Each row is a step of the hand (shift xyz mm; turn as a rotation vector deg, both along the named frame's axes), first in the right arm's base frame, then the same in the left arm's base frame.
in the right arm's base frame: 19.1 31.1 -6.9 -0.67 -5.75 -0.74
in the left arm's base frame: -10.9 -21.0 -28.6 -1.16 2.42 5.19
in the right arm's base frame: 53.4 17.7 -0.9 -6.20 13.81 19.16
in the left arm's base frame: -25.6 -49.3 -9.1 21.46 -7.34 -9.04
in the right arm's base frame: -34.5 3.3 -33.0 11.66 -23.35 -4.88
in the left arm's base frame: -9.6 43.7 -17.0 -13.68 -1.45 22.71
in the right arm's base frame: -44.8 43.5 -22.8 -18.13 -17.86 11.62
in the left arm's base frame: 10.5 37.1 -54.2 16.41 14.54 17.37
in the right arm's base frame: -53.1 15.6 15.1 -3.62 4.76 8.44
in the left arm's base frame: 42.5 33.7 -18.8 9.71 -2.14 -2.85
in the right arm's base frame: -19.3 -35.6 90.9 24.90 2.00 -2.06
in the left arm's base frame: 81.2 -16.9 55.0 -14.25 -20.58 1.27
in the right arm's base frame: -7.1 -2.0 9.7 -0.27 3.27 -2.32
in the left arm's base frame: 11.5 2.0 3.4 -1.32 0.46 -3.77
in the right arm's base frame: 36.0 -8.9 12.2 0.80 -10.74 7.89
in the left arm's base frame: -9.6 -33.8 17.1 4.61 -1.56 12.43
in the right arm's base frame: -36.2 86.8 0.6 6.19 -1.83 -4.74
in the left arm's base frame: 32.4 7.6 -88.0 -7.46 -2.53 1.42
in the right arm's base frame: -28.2 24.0 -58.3 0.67 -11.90 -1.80
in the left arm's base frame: -31.0 44.8 -42.4 -3.68 3.39 10.97
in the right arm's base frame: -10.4 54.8 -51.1 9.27 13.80 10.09
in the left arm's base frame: -29.4 18.4 -67.2 5.84 -16.16 -9.11
